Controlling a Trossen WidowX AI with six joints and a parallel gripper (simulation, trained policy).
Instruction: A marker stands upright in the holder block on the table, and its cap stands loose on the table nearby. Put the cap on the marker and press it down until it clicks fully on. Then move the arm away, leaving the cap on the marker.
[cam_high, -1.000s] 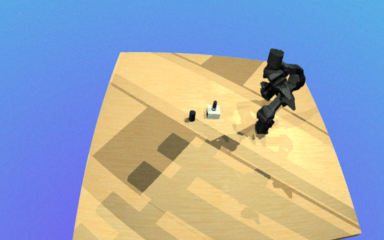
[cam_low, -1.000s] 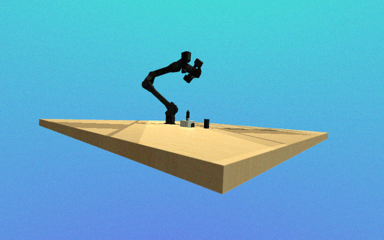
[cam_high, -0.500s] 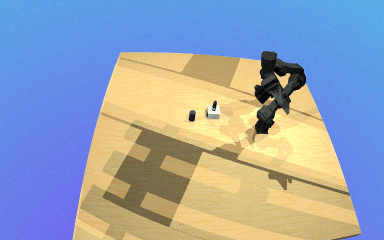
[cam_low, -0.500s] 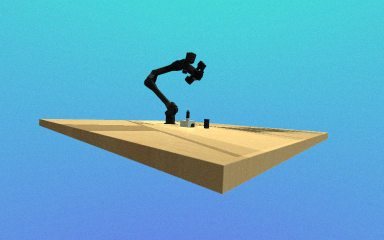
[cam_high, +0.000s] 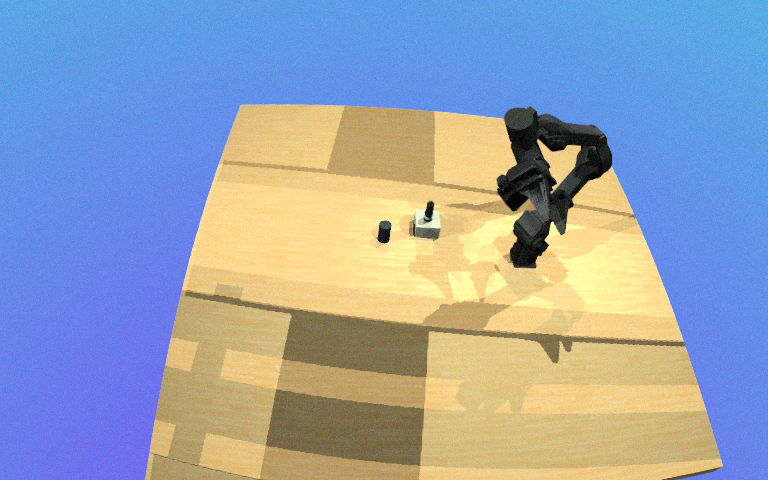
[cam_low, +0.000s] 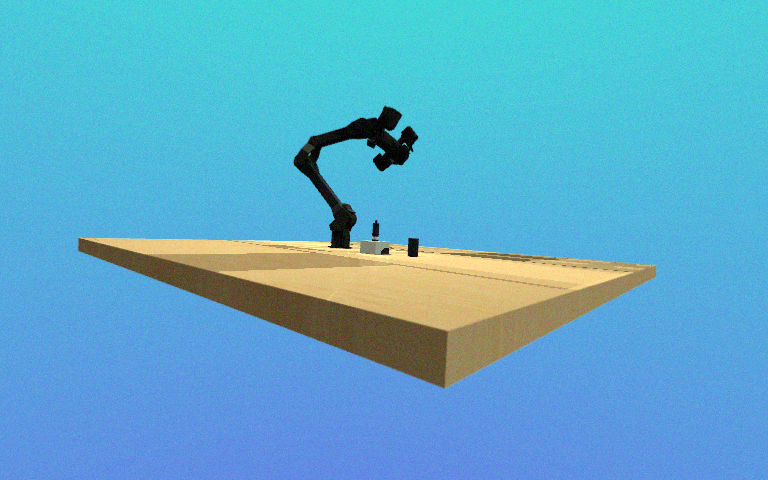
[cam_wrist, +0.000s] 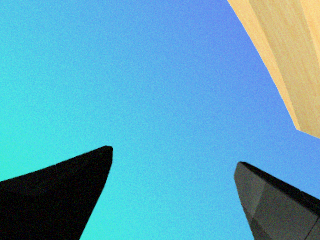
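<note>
Now: the black cap 33 cm below my gripper tip, 29 cm to the right of it and 27 cm ahead of it. From my gripper tip the other things lie so: grey holder block 34 cm below, 33 cm to the right, 17 cm ahead.
</note>
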